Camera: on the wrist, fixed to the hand. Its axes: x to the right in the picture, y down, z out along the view.
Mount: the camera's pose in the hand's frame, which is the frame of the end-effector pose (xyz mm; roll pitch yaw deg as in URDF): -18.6 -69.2 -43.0 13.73 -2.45 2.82
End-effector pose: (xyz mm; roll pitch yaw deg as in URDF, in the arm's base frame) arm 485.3 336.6 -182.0 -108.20 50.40 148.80
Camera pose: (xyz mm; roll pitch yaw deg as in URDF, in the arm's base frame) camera 453.2 378.5 -117.2 -92.47 53.82 151.25
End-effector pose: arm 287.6 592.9 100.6 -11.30 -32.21 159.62
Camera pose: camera 314.6 664.2 66.5 0.35 -34.00 163.53
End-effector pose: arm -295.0 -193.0 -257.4 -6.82 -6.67 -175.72
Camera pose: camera -286.1 -118.3 -293.8 6.55 -8.76 -172.59
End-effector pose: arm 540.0 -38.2 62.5 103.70 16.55 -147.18
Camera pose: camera 600.2 -68.6 13.1 116.65 14.37 -150.33
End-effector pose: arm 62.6 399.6 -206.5 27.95 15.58 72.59
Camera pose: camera 90.7 352.2 -269.3 42.07 12.09 73.96
